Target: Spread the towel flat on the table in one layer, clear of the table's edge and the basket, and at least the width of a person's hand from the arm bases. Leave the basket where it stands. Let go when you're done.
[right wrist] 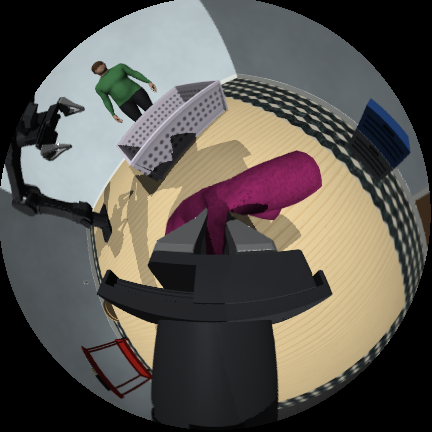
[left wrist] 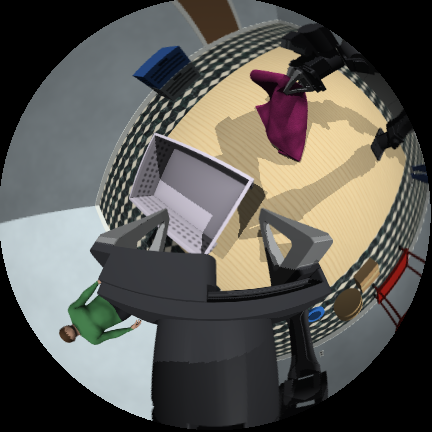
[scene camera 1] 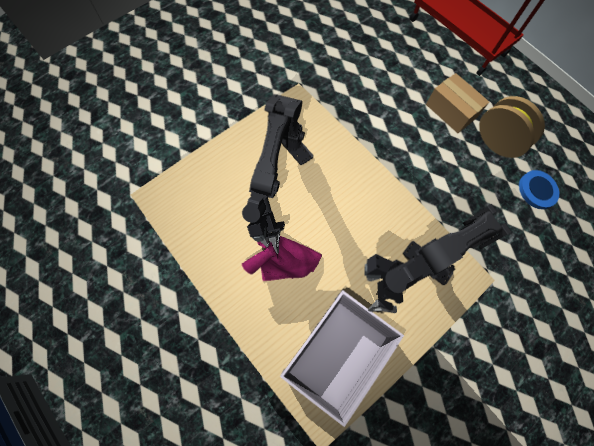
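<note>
The magenta towel (scene camera 1: pixel 295 265) (left wrist: pixel 287 120) (right wrist: pixel 285 180) is bunched and folded. It hangs above the wooden table (scene camera 1: pixel 200 200) (right wrist: pixel 350 275), its shadow set apart from it. My right gripper (scene camera 1: pixel 273 250) (right wrist: pixel 214 212) is shut on a pinched part of the towel near its upper edge; one end sticks out as a thick roll. My left gripper (scene camera 1: pixel 380 307) (left wrist: pixel 213 213) (right wrist: pixel 77 125) is open and empty, above the table near the basket's upper right corner in scene camera 1. The pale lilac basket (scene camera 1: pixel 362 377) (left wrist: pixel 145 172) (right wrist: pixel 192 122) stands upright, apart from the towel. The towel's underside is hidden.
The basket stands at the table's lower end in scene camera 1. A cardboard box (scene camera 1: pixel 452 107), a brown round spool (scene camera 1: pixel 505 131), a blue round container (scene camera 1: pixel 527 199) and a red cart (scene camera 1: pixel 470 25) are on the floor beyond the table. A person in green (left wrist: pixel 95 320) (right wrist: pixel 119 86) shows beyond the basket.
</note>
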